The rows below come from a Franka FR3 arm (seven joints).
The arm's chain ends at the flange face. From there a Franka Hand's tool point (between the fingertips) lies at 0.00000 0.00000 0.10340 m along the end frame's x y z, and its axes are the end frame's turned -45 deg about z.
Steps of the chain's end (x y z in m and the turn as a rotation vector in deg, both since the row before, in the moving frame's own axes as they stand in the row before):
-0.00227 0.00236 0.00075 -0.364 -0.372 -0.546
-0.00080 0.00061 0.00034 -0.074 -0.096 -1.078
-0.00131 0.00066 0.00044 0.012 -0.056 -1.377
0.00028 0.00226 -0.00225 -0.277 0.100 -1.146
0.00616 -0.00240 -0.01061 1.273 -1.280 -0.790
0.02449 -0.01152 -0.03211 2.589 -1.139 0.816
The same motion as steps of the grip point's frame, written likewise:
-0.00421 0.00006 0.00075 0.006 -0.520 -0.546
-0.00121 -0.00016 0.00034 0.016 -0.120 -1.078
-0.00145 -0.00055 0.00044 0.048 -0.031 -1.377
-0.00162 0.00228 -0.00225 -0.267 -0.125 -1.146
0.00602 -0.00060 -0.01066 1.805 -0.005 -0.790
0.02735 0.00443 -0.03224 2.636 1.025 0.816

